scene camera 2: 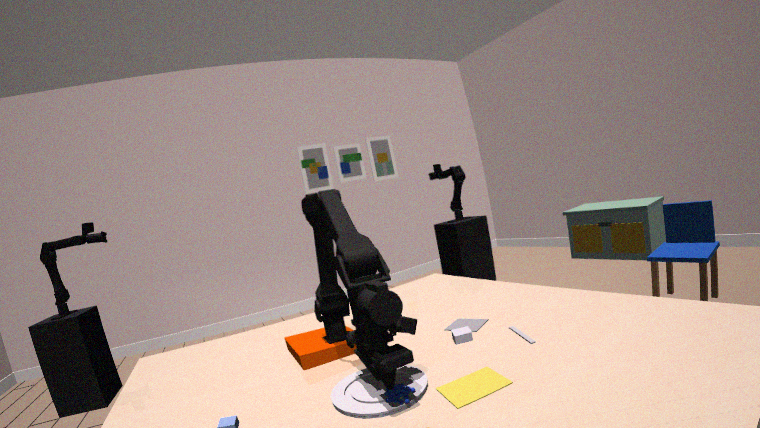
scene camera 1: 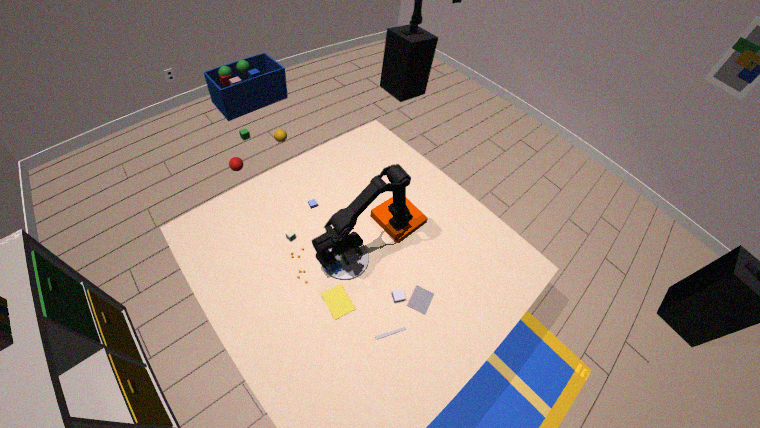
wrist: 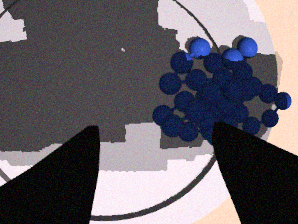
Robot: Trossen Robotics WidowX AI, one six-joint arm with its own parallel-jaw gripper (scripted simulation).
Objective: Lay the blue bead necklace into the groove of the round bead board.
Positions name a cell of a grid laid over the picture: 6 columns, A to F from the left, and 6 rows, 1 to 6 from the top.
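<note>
My gripper (scene camera 2: D6), (scene camera 1: C4), (wrist: D4). Yellow sheet (scene camera 1: C5), out of frame in the wrist view. Round bead board (wrist: B2).
</note>
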